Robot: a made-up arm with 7 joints.
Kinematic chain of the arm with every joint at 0, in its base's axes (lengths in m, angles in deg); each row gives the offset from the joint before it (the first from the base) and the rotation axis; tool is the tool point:
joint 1: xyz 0 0 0.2 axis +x
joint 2: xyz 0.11 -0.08 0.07 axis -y
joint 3: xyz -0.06 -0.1 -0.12 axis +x
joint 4: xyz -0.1 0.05 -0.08 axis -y
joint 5: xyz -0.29 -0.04 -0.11 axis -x
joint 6: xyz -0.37 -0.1 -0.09 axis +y
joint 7: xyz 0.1 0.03 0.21 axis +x
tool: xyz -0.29 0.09 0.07
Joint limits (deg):
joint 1: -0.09..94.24
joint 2: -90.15..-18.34
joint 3: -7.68..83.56
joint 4: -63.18..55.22
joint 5: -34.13..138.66
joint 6: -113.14..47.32
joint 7: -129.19..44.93
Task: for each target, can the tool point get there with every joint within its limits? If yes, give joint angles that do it. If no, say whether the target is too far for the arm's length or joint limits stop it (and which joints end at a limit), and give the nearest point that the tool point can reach.
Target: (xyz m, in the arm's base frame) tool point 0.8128 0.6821 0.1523
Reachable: no: joint limits stop it (at a limit: joint 1, joint 2, joint 3, joint 4, joint 7) | nearest point 0.1664 0.5388 0.5545 | short by 0.775 m
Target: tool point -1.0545 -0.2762 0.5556
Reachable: yes | joints 7.04 -51.81 7.18 19.00 66.28 -63.33 -39.32
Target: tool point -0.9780 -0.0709 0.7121
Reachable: yes | joints 12.71 -57.76 31.86 23.76 91.30 -52.39 -41.08
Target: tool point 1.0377 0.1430 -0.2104
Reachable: no: joint limits stop it (at a limit: joint 1, joint 2, joint 4, joint 5, joint 6, joint 7) | nearest point 0.8032 -0.4010 -0.1966 | short by 0.593 m
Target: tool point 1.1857 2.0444 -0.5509
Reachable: no: too far | nearest point -0.2119 0.9022 0.0861 | short by 1.914 m
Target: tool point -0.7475 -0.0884 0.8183
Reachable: yes | joints 19.45 -68.42 14.52 20.12 106.77 16.49 -28.49
